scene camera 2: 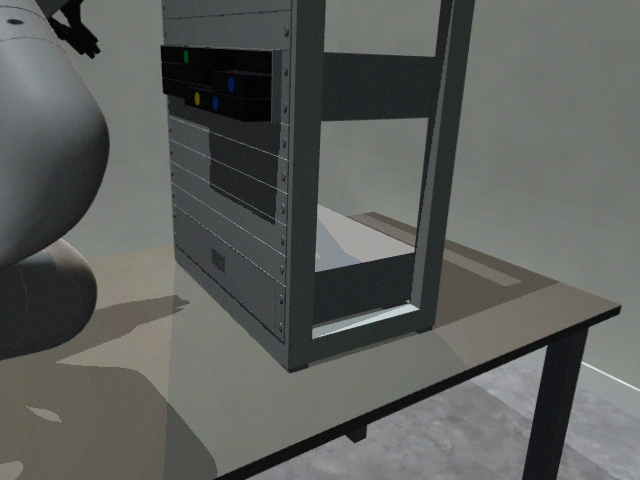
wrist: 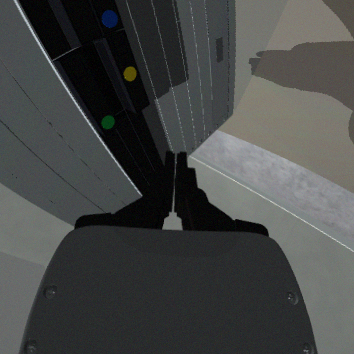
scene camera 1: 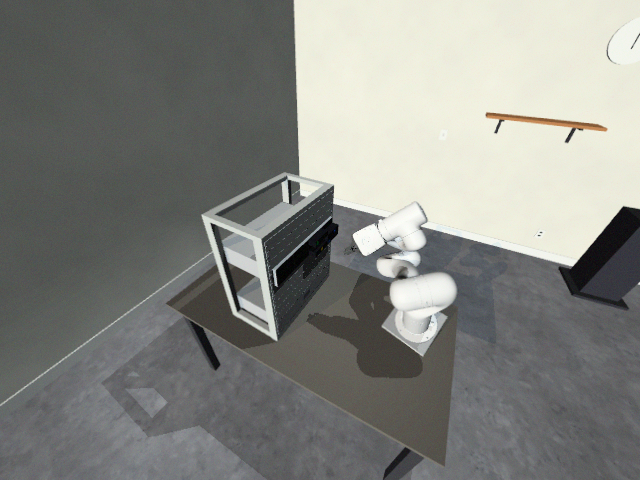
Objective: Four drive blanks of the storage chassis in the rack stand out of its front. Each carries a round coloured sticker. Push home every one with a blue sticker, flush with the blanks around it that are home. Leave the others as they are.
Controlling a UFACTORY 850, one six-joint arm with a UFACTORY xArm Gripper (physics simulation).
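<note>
Gripper [scene camera 1: 345,252]. Rack [scene camera 2: 247,225]. In the wrist view, gripper [wrist: 174,165], rack [wrist: 186,62].
</note>
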